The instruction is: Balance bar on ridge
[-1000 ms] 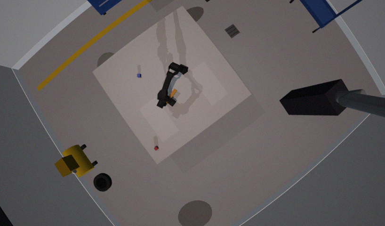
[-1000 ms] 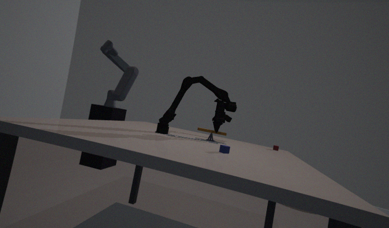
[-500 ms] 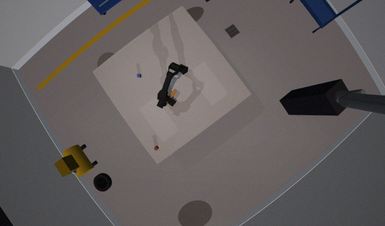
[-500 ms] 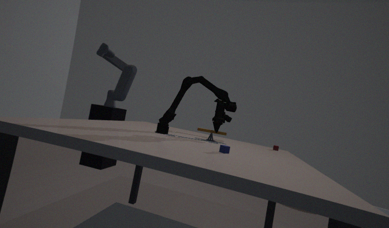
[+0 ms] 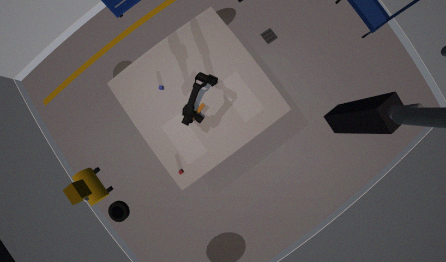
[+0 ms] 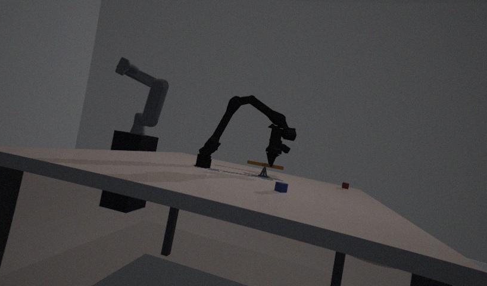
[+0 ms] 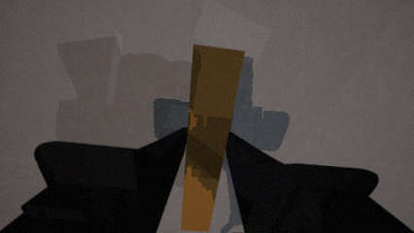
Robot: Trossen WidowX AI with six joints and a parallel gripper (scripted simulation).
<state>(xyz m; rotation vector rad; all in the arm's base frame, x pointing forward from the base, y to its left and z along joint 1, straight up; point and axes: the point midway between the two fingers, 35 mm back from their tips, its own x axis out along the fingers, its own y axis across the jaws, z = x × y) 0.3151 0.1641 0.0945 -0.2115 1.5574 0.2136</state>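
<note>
The orange bar is 30 mm behind my gripper tip and 10 mm to the right of it. Round my gripper tip: ridge: 30 mm behind, 10 mm to the right, 10 mm below; blue cube: 110 mm ahead, 410 mm to the right, 40 mm below; red cube: 420 mm ahead, 340 mm to the left, 40 mm below.
</note>
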